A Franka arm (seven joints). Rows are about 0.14 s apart.
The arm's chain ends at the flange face. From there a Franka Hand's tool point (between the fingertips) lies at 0.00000 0.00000 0.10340 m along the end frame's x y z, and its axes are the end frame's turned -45 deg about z.
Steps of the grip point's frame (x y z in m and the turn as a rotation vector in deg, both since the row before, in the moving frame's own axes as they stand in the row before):
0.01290, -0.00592, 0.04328, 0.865, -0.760, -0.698
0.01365, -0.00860, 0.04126, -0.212, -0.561, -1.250
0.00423, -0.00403, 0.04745, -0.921, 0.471, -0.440
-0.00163, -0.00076, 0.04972, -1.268, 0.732, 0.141
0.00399, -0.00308, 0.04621, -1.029, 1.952, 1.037
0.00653, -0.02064, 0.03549, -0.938, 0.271, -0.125
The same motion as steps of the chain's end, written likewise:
0.00701, -0.01319, 0.04330, 0.074, -1.149, -0.698
0.00401, -0.01672, 0.04127, -0.547, -0.247, -1.250
-0.00164, -0.00641, 0.04747, -0.318, 0.984, -0.440
-0.00424, -0.00007, 0.04975, -0.379, 1.414, 0.141
-0.00317, -0.00386, 0.04629, 0.653, 2.108, 1.037
-0.01152, -0.02006, 0.03551, -0.472, 0.855, -0.125

